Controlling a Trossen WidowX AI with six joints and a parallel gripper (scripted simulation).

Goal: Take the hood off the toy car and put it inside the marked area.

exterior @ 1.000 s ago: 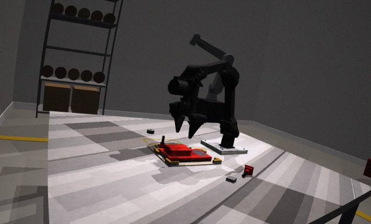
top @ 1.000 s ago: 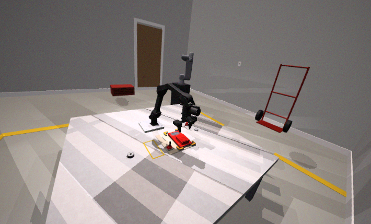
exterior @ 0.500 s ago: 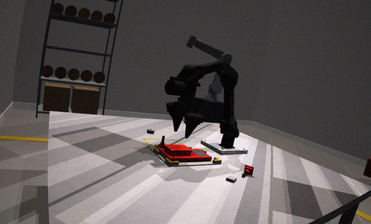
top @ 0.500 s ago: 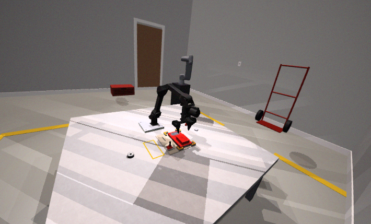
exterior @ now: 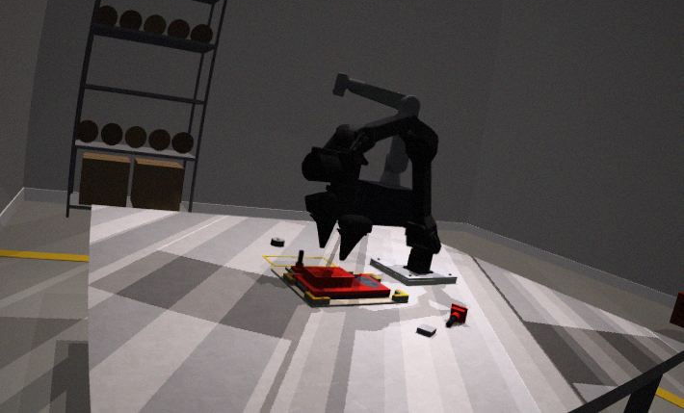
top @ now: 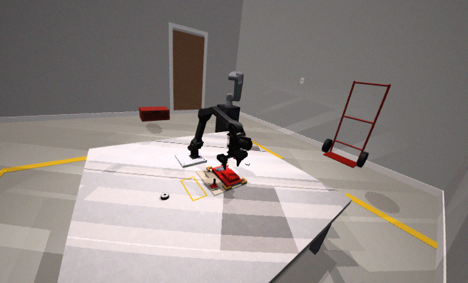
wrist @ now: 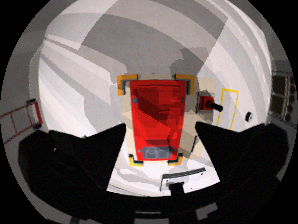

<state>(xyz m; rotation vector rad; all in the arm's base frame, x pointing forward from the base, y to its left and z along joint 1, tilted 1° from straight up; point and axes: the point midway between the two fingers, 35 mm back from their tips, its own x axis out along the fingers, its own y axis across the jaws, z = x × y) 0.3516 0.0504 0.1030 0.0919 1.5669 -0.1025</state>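
Right now the black upright part is 12 cm to the right of my gripper tip and 6 cm below it. From my gripper tip the other things lie so: toy wheel 8 cm behind, 37 cm to the right, 8 cm below.
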